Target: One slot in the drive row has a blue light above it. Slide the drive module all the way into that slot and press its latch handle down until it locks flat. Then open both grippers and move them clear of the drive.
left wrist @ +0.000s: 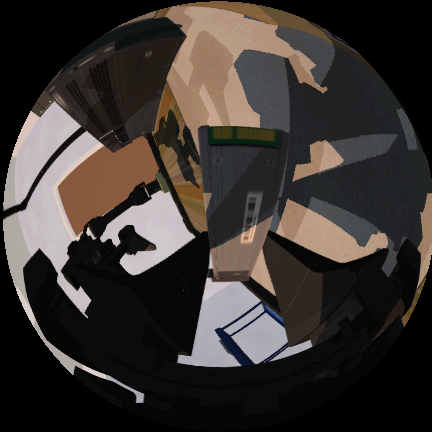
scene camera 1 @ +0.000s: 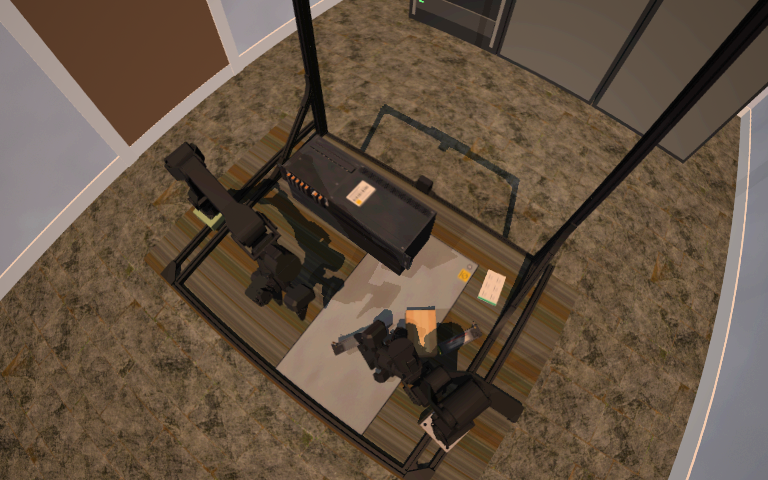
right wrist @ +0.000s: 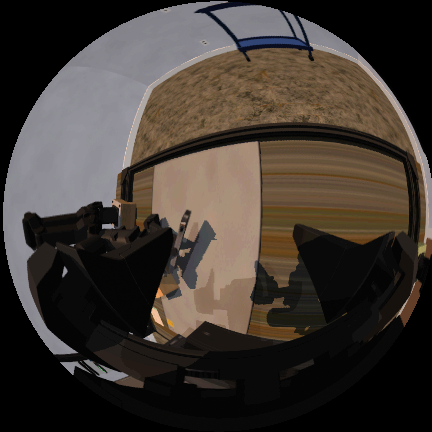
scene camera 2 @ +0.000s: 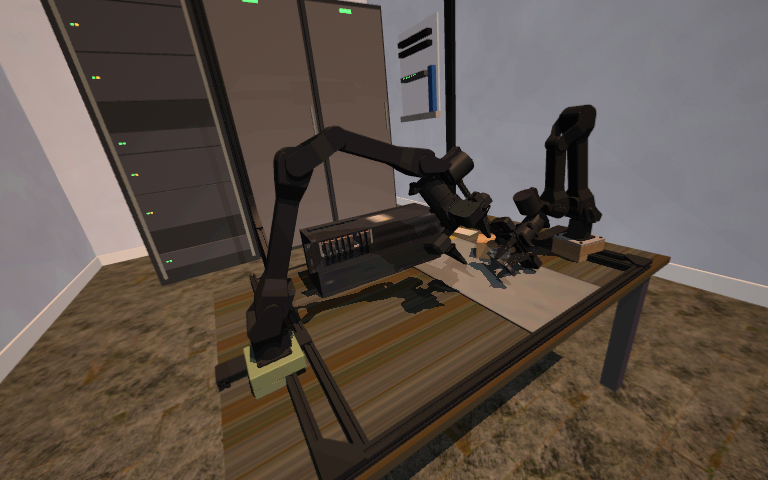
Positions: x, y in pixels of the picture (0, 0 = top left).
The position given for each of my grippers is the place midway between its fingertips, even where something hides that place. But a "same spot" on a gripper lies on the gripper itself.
My left gripper shows in the left wrist view, in scene camera 1, in the right wrist view [178, 244] and in scene camera 2 [499, 263]. My right gripper shows in the left wrist view [146, 261], in scene camera 1 [291, 312], in the right wrist view [235, 232] and in scene camera 2 [477, 250]. The same spot on a grey mat: [right wrist: 216, 269] is [scene camera 1: 354, 315]. One and the same spot on my left gripper: [scene camera 1: 368, 353] is [left wrist: 288, 292].
